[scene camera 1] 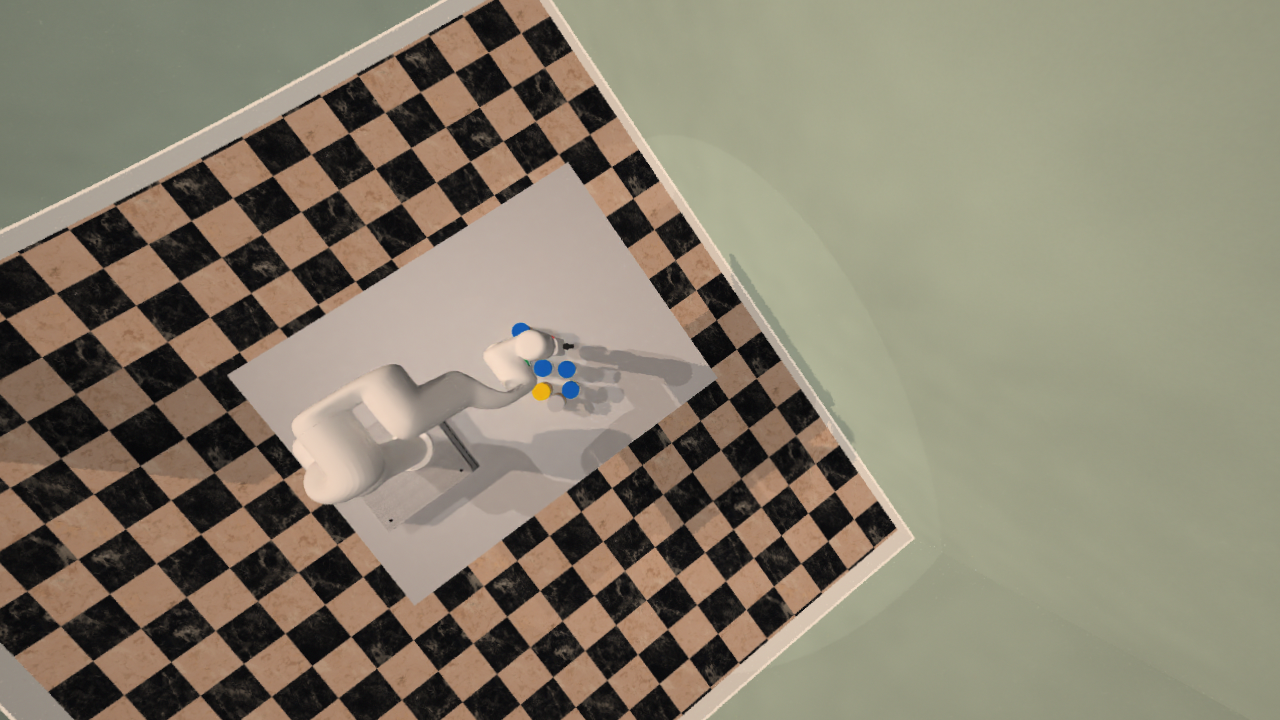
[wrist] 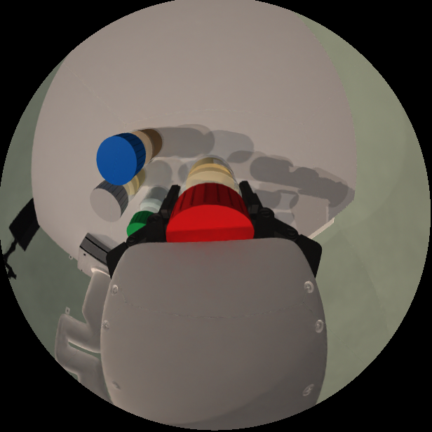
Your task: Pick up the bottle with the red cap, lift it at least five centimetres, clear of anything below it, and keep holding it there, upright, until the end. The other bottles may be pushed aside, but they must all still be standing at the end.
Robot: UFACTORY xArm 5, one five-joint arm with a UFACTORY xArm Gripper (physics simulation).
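Seen in the pictures: arm's base at its link origin: (scene camera 1: 412,449).
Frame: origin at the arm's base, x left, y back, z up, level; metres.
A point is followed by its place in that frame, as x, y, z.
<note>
The bottle with the red cap (wrist: 210,215) is between the two black fingers of my gripper (wrist: 210,194) in the wrist view. The gripper is shut on it, with a finger on each side just below the cap. Its clear body with a pale yellow content points away below the cap and looks roughly upright. The other caps look smaller and lower in this view, so the bottle seems raised; its exact height cannot be told. In scene camera 1 the wrist of the arm (scene camera 1: 534,345) {0.007, -0.510, 0.348} hides the bottle and the fingers.
A blue-capped bottle (scene camera 1: 520,330) {0.104, -0.478, 0.038} stands beside the wrist. More blue caps (scene camera 1: 543,368) {-0.032, -0.464, 0.037} (scene camera 1: 566,368) {-0.074, -0.521, 0.037} (scene camera 1: 571,390) {-0.139, -0.493, 0.037}, a yellow cap (scene camera 1: 541,391) {-0.087, -0.417, 0.037} and a whitish cap (scene camera 1: 556,403) {-0.145, -0.432, 0.038} stand close by. The wrist view shows blue (wrist: 121,159), grey (wrist: 109,201) and green (wrist: 140,225) caps left of the fingers.
</note>
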